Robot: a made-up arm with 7 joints.
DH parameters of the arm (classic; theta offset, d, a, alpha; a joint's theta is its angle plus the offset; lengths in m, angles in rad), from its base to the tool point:
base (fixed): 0 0 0 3.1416
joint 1: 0 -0.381 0 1.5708
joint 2: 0 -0.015 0 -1.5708
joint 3: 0 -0.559 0 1.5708
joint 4: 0 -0.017 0 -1.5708
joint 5: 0 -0.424 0 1.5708
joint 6: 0 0 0 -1.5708
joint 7: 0 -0.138 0 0
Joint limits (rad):
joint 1: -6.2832..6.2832
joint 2: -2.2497..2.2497
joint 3: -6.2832..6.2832
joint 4: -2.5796..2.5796
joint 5: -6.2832..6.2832
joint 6: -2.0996..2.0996
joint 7: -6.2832..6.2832
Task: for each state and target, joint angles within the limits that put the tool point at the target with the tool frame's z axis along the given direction. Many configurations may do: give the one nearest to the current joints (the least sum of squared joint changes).
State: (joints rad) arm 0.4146 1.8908 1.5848 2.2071 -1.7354 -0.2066 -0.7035
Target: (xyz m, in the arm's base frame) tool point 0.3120 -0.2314 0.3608 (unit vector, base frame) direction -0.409 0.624 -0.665
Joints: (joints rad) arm -0.4518 2.1485 1.4831 2.5777 -1.0050 -0.9209 -0.7035
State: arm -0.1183 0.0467 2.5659 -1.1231 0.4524 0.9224 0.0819
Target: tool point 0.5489 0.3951 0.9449 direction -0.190 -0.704 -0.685
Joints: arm -0.1619 0.3802 2.6107 -1.3661 0.7040 1.0445 0.0819
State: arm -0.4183 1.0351 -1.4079 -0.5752 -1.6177 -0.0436 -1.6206
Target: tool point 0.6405 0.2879 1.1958 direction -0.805 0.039 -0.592
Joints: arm -0.8550 0.7774 -0.9780 -0.5456 -1.3238 -0.3191 -1.6206
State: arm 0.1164 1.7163 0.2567 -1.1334 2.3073 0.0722 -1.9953
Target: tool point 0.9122 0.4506 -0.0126 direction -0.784 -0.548 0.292
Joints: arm -0.3915 2.1487 0.3704 -0.4786 2.5584 -0.1775 -1.9953
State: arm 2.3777 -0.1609 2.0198 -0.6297 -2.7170 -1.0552 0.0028
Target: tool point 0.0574 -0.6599 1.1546 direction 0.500 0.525 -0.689
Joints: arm 1.8428 0.6112 1.7835 -0.7783 -3.3647 -1.1056 0.0028
